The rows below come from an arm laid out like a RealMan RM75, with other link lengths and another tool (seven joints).
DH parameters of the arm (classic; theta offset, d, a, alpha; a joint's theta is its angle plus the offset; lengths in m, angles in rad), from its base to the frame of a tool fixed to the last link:
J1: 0 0.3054 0 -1.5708
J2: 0 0 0 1.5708
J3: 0 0.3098 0 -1.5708
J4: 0 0 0 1.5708
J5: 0 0.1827 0 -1.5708
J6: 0 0 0 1.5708
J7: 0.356 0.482 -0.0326 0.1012
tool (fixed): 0 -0.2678 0 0
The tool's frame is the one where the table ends.
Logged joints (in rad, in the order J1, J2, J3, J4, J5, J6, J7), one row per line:
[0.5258 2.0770 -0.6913 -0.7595 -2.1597 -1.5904 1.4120]
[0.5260 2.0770 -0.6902 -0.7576 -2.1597 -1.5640 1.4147]
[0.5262 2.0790 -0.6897 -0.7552 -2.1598 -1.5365 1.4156]
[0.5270 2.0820 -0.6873 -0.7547 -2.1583 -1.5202 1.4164]
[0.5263 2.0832 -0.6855 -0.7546 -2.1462 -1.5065 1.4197]
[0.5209 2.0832 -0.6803 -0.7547 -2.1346 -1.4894 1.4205]
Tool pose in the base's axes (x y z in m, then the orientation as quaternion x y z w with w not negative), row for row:
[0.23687 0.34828 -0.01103 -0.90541 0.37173 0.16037 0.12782]
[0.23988 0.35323 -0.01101 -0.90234 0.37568 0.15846 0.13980]
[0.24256 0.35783 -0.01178 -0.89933 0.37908 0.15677 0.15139]
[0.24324 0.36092 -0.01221 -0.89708 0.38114 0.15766 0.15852]
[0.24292 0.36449 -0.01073 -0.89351 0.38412 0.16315 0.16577]
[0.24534 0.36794 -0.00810 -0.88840 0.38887 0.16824 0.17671]
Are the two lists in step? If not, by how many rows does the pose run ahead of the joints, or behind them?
They are in step.
